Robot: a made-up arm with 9 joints.
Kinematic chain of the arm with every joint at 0, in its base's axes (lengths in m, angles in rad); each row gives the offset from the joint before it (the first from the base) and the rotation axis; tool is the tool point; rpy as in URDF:
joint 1: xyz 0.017 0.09 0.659 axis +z
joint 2: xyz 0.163 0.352 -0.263 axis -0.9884 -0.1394 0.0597
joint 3: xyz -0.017 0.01 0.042 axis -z
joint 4: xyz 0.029 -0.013 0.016 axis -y
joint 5: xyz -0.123 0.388 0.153 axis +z
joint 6: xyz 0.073 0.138 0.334 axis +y
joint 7: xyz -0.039 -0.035 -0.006 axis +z
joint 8: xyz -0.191 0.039 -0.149 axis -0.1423 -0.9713 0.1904
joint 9: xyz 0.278 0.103 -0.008 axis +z
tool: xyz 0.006 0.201 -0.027 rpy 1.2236 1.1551 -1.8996
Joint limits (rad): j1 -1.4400..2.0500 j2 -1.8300..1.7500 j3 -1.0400..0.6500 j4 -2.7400..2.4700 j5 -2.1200..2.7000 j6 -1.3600..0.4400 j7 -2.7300..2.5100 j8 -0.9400..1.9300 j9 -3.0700..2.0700
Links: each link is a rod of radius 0.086 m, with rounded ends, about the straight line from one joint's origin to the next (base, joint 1, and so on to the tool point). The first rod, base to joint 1, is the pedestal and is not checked.
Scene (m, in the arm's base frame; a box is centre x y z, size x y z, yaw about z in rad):
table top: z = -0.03
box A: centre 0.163 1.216 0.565 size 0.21 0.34 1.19 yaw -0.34
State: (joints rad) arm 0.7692 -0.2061 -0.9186 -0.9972 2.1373 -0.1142 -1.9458 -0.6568 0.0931
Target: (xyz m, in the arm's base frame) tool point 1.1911 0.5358 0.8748
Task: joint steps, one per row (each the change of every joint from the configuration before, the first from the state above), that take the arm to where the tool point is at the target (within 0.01 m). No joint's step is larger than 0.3 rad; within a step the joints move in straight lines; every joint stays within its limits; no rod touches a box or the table.
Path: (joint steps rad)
1: -0.1525 -0.1987 0.0446 -0.2073 0.1407 -0.0047 0.1464 0.0656 -0.2712
2: -0.1525 -0.1987 0.0446 -0.2072 0.1407 -0.0046 0.1465 0.0657 -0.2711
3: -0.1524 -0.1987 0.0446 -0.2073 0.1406 -0.0047 0.1464 0.0656 -0.2712
4: -0.1525 -0.1987 0.0447 -0.2073 0.1407 -0.0047 0.1465 0.0657 -0.2711
5: -0.1982 0.2082 0.2043 0.0841 -0.1781 -0.1518 -0.1231 -0.0162 0.2867
6: -0.1981 0.2082 0.2044 0.0841 -0.1781 -0.1518 -0.1231 -0.0162 0.2868
7: -0.1982 0.2083 0.2044 0.0841 -0.1781 -0.1519 -0.1230 -0.0162 0.2867
8: -0.1981 0.2082 0.2044 0.0841 -0.1781 -0.1518 -0.1231 -0.0162 0.2868

